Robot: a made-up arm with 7 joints. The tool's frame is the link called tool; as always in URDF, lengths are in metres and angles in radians.
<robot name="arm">
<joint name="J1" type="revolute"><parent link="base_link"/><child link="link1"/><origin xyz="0 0 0.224" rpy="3.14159 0 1.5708"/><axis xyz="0 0 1"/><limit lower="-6.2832" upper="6.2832" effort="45" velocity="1.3"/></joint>
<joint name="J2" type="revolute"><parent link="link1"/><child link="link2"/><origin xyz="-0.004 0 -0.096" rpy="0 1.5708 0"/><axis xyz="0 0 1"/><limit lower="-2.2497" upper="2.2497" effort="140" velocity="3.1"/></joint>
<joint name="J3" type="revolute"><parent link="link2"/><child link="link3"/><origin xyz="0.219 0 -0.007" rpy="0 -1.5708 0"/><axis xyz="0 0 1"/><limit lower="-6.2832" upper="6.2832" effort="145" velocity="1.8"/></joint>
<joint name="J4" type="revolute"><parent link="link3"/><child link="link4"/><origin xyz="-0.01 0 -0.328" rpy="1.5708 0 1.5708"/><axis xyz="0 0 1"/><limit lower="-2.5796" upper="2.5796" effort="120" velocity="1"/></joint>
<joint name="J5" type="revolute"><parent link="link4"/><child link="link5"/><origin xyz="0 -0.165 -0.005" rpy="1.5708 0 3.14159"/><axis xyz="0 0 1"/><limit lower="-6.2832" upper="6.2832" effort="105" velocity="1.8"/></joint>
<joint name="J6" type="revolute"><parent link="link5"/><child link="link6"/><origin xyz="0 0 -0.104" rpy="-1.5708 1.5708 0"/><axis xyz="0 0 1"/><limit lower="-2.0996" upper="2.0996" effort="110" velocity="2.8"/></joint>
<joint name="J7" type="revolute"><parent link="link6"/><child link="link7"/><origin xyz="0.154 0 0" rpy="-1.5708 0 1.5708"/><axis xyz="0 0 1"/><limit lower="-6.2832" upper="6.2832" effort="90" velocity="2.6"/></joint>
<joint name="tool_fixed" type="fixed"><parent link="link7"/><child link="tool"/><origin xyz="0 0 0" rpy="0 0 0"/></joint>
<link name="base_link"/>
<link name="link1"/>
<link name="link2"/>
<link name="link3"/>
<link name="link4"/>
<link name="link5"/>
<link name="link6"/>
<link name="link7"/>
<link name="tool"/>
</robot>
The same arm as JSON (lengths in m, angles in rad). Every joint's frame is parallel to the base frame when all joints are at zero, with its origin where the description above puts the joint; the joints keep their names.
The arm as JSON. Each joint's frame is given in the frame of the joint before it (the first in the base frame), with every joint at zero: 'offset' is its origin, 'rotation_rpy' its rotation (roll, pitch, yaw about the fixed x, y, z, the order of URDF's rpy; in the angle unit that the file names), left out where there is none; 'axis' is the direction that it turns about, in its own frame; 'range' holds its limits. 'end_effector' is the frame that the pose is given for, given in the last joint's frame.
{"length_unit": "m", "angle_unit": "rad", "chain": [{"id": "J1", "offset": [0.0, 0.0, 0.224], "axis": [0.0, 0.0, -1.0], "range": [-6.2832, 6.2832]}, {"id": "J2", "offset": [0.0, -0.004, 0.096], "axis": [0.0, 1.0, 0.0], "range": [-2.2497, 2.2497]}, {"id": "J3", "offset": [0.0, -0.007, 0.219], "axis": [0.0, 0.0, -1.0], "range": [-6.2832, 6.2832]}, {"id": "J4", "offset": [0.0, -0.01, 0.328], "axis": [0.0, 1.0, 0.0], "range": [-2.5796, 2.5796]}, {"id": "J5", "offset": [0.0, -0.005, 0.165], "axis": [0.0, 0.0, -1.0], "range": [-6.2832, 6.2832]}, {"id": "J6", "offset": [0.0, 0.0, 0.104], "axis": [0.0, 1.0, 0.0], "range": [-2.0996, 2.0996]}, {"id": "J7", "offset": [0.0, 0.0, 0.154], "axis": [0.0, 0.0, -1.0], "range": [-6.2832, 6.2832]}], "end_effector": {"offset": [0.0, 0.0, 0.0], "rotation_rpy": [3.1416, 0.0, 0.0]}}
